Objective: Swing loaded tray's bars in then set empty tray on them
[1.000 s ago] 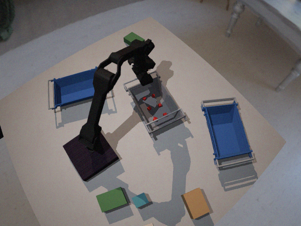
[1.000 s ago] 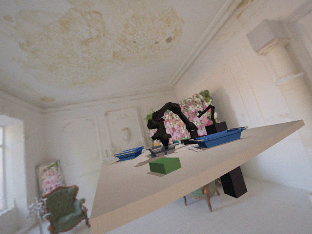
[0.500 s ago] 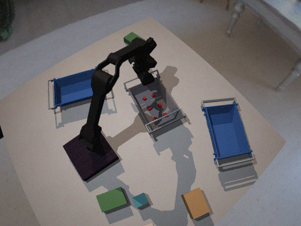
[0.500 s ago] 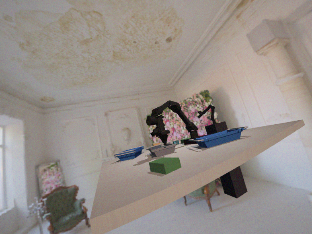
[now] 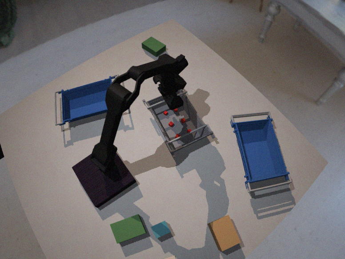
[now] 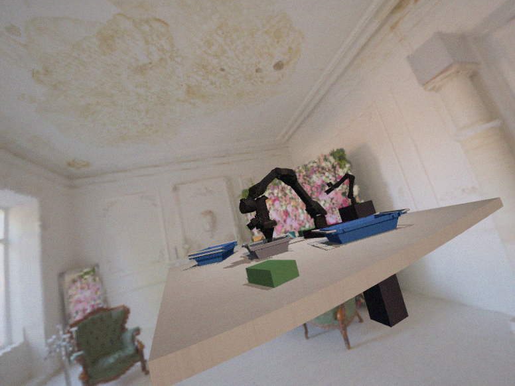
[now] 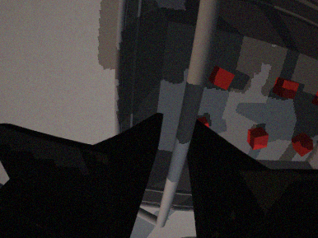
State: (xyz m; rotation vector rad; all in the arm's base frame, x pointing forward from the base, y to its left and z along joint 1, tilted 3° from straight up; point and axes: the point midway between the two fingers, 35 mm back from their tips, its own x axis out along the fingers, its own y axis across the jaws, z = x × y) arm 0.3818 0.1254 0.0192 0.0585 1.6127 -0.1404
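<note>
Right now my gripper tip is 32 cm past the blue tray, 23 cm to the right of it and 1 cm above it. The rest, counted from my gripper tip: red block 5 cm behind, 16 cm to the right, 4 cm below; then orange block 14 cm behind, 61 cm to the right, 2 cm below; then teal block 33 cm behind, 46 cm to the right, 3 cm below.
</note>
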